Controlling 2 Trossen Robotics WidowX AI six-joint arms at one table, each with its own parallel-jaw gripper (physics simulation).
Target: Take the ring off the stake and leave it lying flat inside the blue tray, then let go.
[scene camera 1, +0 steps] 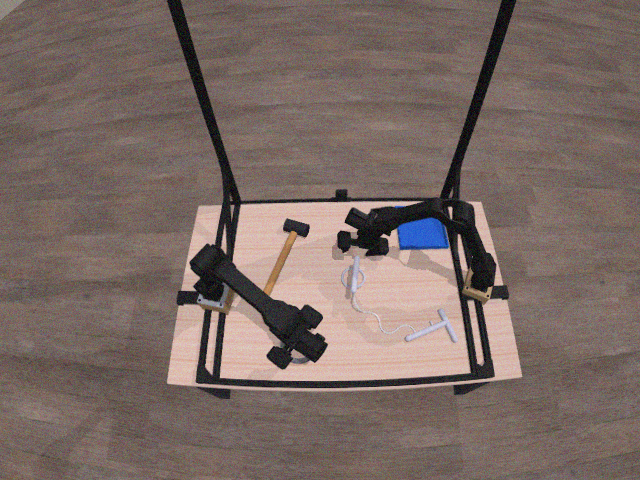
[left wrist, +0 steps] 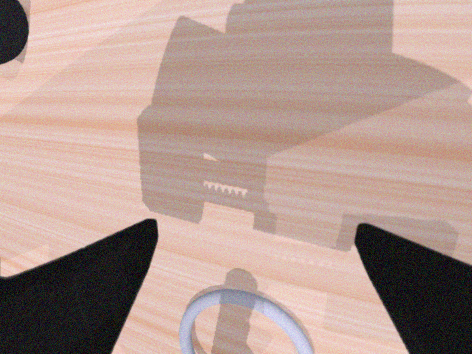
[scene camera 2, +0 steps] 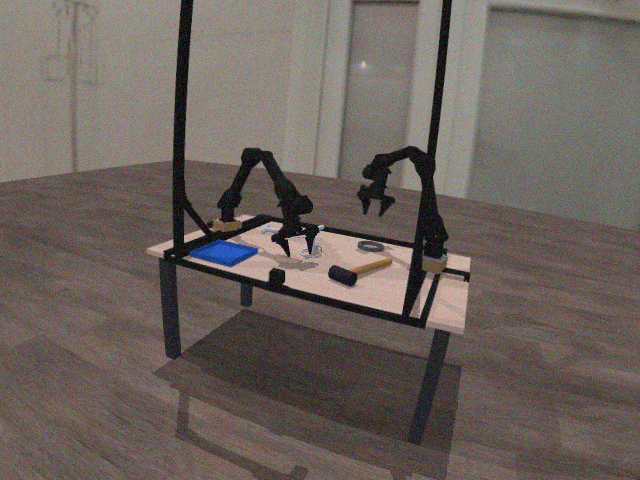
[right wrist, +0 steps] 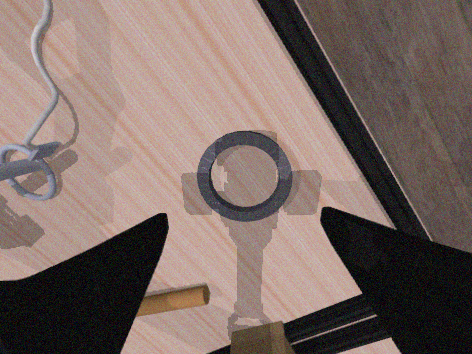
Observation:
My right gripper (scene camera 1: 299, 341) is open and holds nothing. The table carries a hammer (scene camera 1: 295, 228). Also in view: my left gripper (scene camera 2: 299, 255), a pale ring (left wrist: 222, 296) and a blue tray (scene camera 1: 430, 233).
The hammer shows as well in the right wrist view (right wrist: 196, 296). My left gripper shows as well in scene camera 1 (scene camera 1: 354, 253) and in the left wrist view (left wrist: 257, 231). My right gripper is seen too in the right wrist view (right wrist: 245, 217).

